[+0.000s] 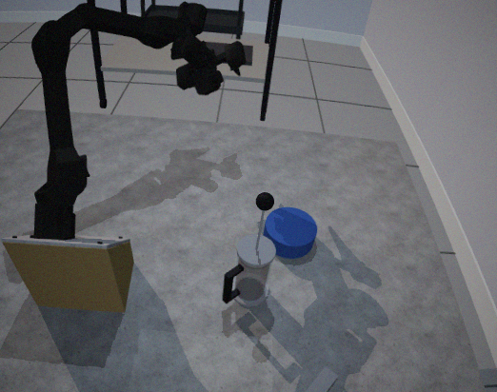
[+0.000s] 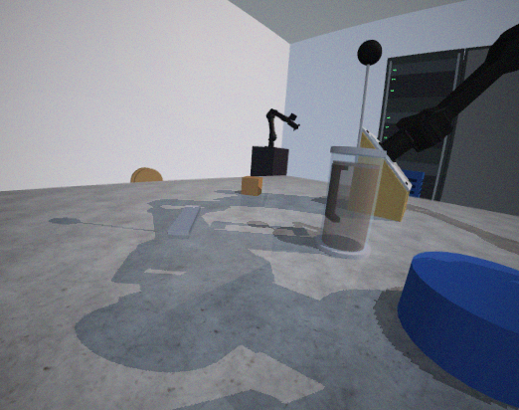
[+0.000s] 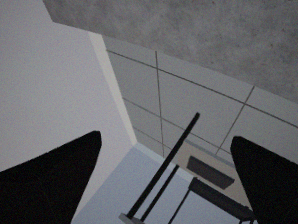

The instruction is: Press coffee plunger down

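The glass coffee press lies 40 mm ahead of my gripper tip, 520 mm to the right of it and 80 mm below it.
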